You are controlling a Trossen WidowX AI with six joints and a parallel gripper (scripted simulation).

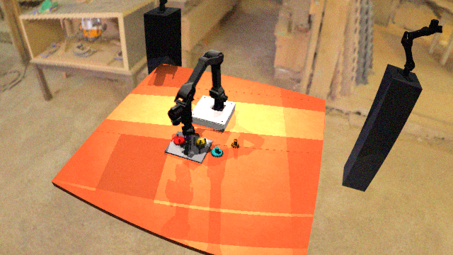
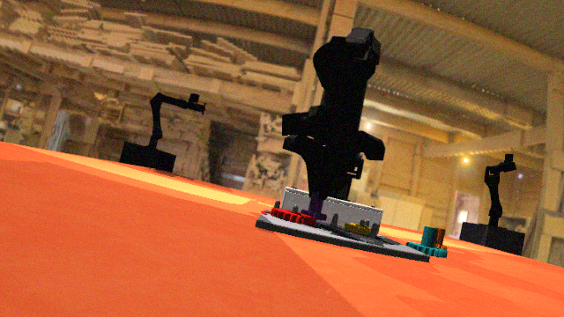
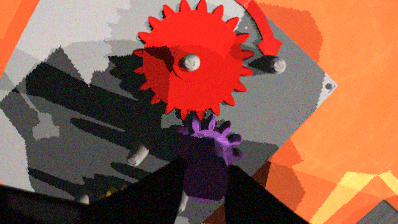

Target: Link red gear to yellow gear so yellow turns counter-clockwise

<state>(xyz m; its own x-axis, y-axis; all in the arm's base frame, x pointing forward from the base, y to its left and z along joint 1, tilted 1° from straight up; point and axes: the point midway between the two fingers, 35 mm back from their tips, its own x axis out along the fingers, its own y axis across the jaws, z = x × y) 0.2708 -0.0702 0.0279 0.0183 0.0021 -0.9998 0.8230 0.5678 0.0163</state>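
Right now the purple gear is 10 mm below my gripper tip. From my gripper tip the other things lie so: yellow gear: 80 mm to the left, 30 mm below; then grey board: 50 mm ahead, 40 mm below, 30 mm to the left; then red gear: 40 mm ahead, 30 mm to the right, 30 mm below.
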